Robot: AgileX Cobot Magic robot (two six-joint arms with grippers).
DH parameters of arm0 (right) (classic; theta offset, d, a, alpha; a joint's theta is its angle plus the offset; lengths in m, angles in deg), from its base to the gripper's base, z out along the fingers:
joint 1: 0 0.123 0 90
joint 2: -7.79 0 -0.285 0
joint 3: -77.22 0 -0.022 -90
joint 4: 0 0.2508 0 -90
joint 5: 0 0 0.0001 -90
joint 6: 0 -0.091 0 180
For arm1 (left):
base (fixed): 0 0 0 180
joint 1: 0 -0.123 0 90
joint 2: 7.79 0 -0.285 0
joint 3: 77.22 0 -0.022 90
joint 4: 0 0.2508 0 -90
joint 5: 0 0 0.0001 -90
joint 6: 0 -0.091 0 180
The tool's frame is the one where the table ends.
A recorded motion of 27 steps. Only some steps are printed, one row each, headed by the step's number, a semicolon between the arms.
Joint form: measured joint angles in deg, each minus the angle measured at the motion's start. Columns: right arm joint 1, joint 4, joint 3, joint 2, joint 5, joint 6; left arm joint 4, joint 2, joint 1, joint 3, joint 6, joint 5.
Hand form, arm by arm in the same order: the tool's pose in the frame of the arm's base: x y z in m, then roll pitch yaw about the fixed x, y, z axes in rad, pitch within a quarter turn. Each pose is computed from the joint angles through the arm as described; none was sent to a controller.
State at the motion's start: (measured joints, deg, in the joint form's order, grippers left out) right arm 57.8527 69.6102 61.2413 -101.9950 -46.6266 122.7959; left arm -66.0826 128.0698 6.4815 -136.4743 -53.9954 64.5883
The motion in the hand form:
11: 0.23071 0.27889 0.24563 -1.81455 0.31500 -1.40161; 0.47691 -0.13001 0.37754 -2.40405 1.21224 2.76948
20: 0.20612 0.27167 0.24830 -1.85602 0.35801 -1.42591; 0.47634 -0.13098 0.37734 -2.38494 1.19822 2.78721
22: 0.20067 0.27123 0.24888 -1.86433 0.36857 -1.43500; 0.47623 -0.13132 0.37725 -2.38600 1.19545 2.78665
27: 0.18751 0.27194 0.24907 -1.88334 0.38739 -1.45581; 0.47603 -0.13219 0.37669 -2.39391 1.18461 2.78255
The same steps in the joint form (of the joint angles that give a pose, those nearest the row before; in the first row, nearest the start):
11: 2.77 3.87 -3.91 3.56 -0.82 1.36; 0.08 0.00 0.00 -0.06 1.20 0.35
20: 6.32 8.98 -7.35 7.30 -2.31 1.39; 0.36 0.00 0.12 -0.12 2.21 0.59
22: 7.31 10.35 -7.77 7.87 -2.99 1.41; 0.52 0.00 0.17 -0.14 2.41 0.60
27: 9.92 13.53 -8.46 8.73 -4.94 1.49; 1.21 0.00 0.32 -0.21 3.16 0.64

